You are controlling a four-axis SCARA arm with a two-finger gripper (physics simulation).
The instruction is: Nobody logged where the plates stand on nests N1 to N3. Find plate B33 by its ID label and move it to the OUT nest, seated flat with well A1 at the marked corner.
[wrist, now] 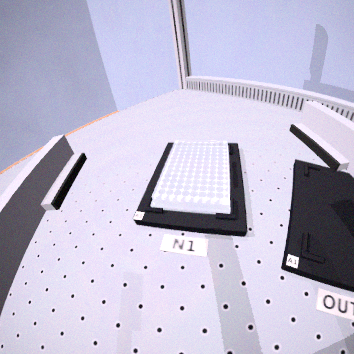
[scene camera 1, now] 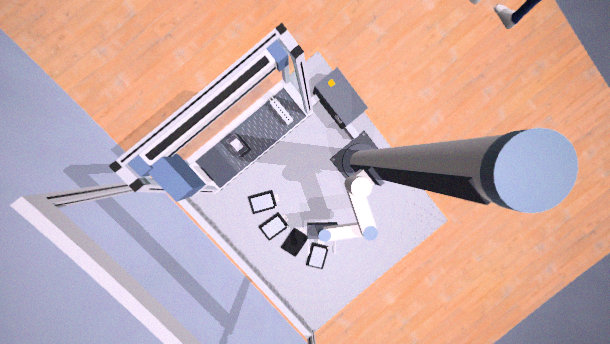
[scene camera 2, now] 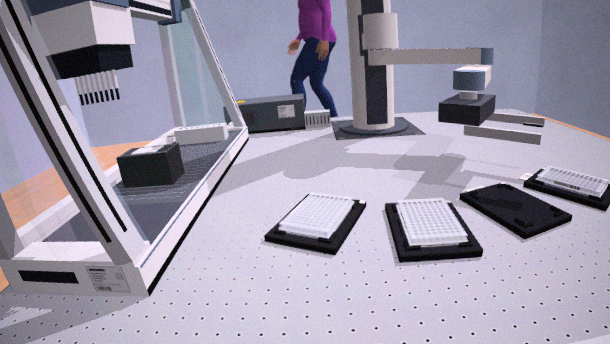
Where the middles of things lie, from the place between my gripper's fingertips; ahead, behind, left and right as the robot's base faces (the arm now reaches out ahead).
I see my gripper 10 cm short of the OUT nest [scene camera 2: 525,215], 13 cm to the left of it and 11 cm above it. From my hand the other things lie so: black box [scene camera 2: 156,169] 5 cm behind, 83 cm to the right, 3 cm below; N1 label [wrist: 173,243] 2 cm behind, 1 cm to the right, 11 cm below; white well plate [scene camera 2: 575,182] 6 cm ahead, 5 cm to the left, 10 cm below.
